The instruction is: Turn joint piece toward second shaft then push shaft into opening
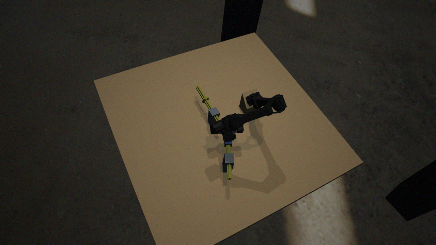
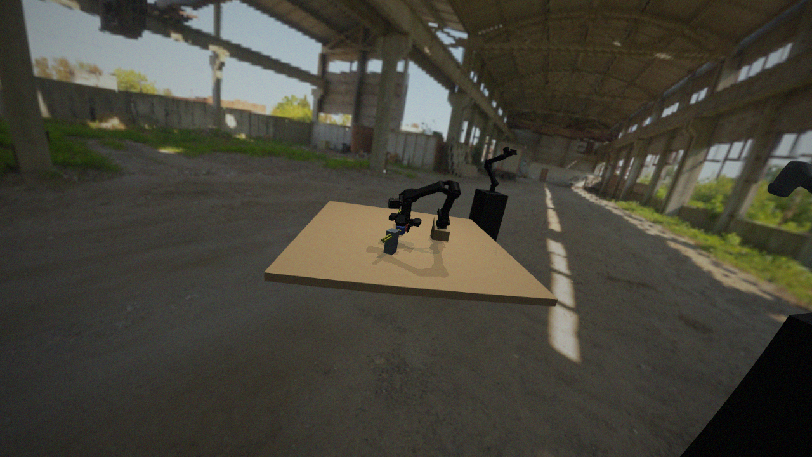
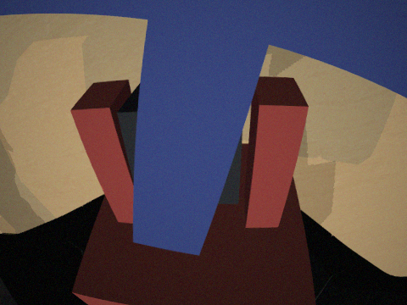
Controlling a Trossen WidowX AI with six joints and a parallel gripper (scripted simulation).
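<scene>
Right now the red joint piece is 40 mm above my gripper tip, 20 mm to the left of it and 10 mm ahead of it.
</scene>
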